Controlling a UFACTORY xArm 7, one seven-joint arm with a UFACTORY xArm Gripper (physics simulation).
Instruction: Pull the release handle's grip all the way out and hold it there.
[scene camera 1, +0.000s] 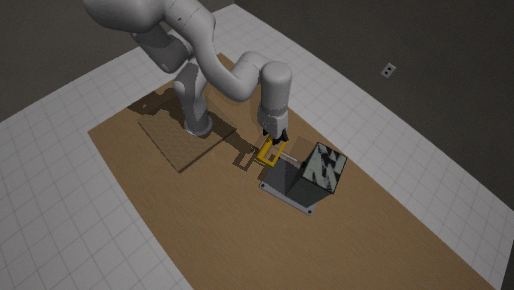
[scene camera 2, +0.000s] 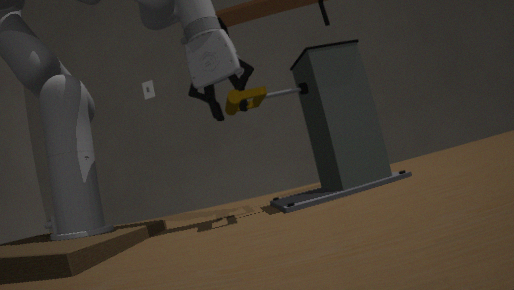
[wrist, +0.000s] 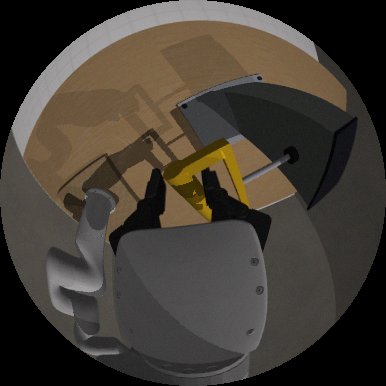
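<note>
The yellow release handle (scene camera 1: 264, 150) (scene camera 2: 231, 102) (wrist: 202, 159) is a rectangular frame with a thick round grip bar on the side away from the box. A grey rod (scene camera 1: 288, 157) (scene camera 2: 283, 93) (wrist: 265, 170) joins it to the tall grey-green box (scene camera 1: 311, 191) (scene camera 2: 345, 110) (wrist: 300, 120), with a long stretch of rod showing. My gripper (scene camera 1: 278, 140) (scene camera 2: 232, 111) (wrist: 181, 173) points down and is shut on the grip bar, one finger on the outer side and one inside the frame. In the wrist view a gap shows beside the outer finger; its contact is unclear.
The box stands on a grey base plate (scene camera 1: 285, 199) (scene camera 2: 312, 202) (wrist: 202, 120) with dark bolts, on the wooden table (scene camera 1: 220, 225) (scene camera 2: 210, 265). The arm's base stands on a low wooden board (scene camera 1: 172, 150) (scene camera 2: 107, 250). The handle hangs above the table.
</note>
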